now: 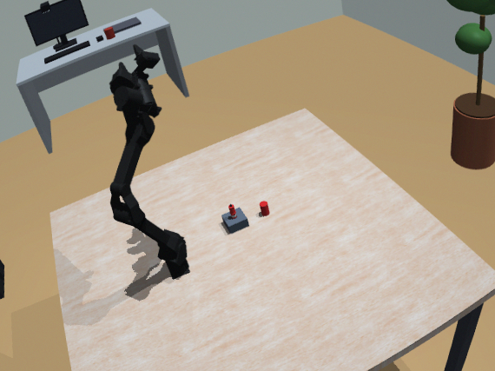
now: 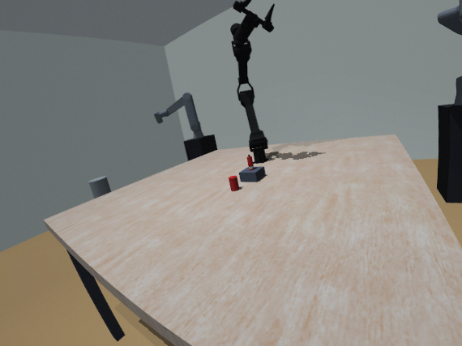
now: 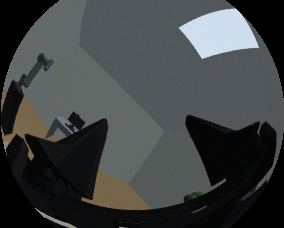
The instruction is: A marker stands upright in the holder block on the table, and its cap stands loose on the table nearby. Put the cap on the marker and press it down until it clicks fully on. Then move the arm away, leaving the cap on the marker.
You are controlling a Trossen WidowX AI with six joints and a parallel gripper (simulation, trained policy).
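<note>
Right now my gripper tip is 270 mm short of the red cap, 130 mm to the left of it and 670 mm above it. From my gripper tip the other things lie so: red marker: 160 mm ahead, 120 mm to the right, 620 mm below; then grey-blue holder block: 160 mm ahead, 120 mm to the right, 680 mm below.
</note>
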